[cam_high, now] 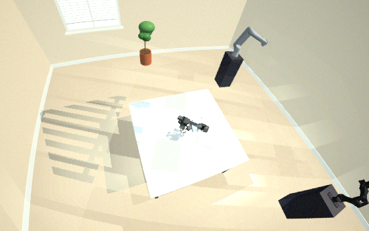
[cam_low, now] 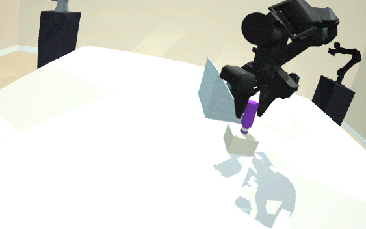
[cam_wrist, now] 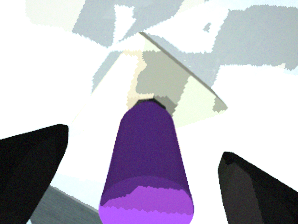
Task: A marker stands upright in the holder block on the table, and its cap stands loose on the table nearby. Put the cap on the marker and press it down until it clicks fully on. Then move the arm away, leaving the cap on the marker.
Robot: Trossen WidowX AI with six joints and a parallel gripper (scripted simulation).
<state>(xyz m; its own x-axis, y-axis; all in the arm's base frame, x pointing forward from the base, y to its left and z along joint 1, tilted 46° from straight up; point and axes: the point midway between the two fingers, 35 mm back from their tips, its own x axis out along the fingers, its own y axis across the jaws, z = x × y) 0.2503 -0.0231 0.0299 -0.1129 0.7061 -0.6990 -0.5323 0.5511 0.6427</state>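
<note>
Right now the purple cap is 1 cm above my gripper tip. The rest, counted from my gripper tip: beige holder block: 6 cm below.
</note>
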